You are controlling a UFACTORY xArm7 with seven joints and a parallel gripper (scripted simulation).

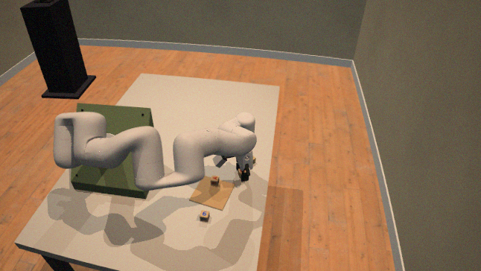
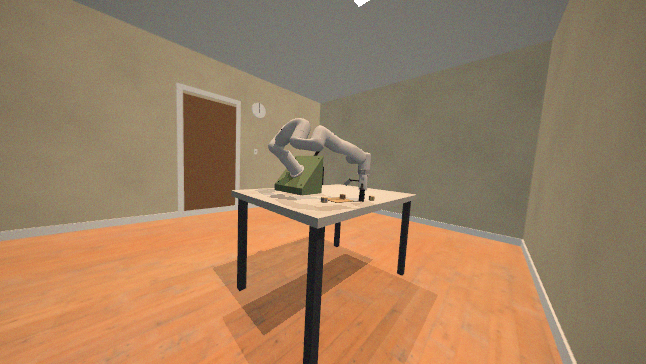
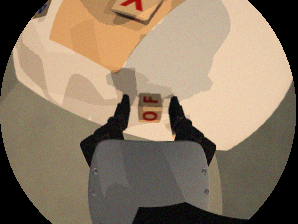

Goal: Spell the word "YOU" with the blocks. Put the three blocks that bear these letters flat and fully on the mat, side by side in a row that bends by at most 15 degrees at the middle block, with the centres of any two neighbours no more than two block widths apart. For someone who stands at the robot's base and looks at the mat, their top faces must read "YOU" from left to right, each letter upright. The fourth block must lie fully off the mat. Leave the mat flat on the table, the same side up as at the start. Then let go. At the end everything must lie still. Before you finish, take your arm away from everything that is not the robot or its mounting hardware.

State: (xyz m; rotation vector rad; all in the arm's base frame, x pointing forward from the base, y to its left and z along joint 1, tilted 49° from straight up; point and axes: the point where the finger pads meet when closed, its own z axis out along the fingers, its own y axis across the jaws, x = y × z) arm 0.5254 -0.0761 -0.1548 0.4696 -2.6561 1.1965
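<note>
Right now the red block is right at my hand. Round my hand: tan mat (11 cm behind, 10 cm to the right, 2 cm below).
</note>
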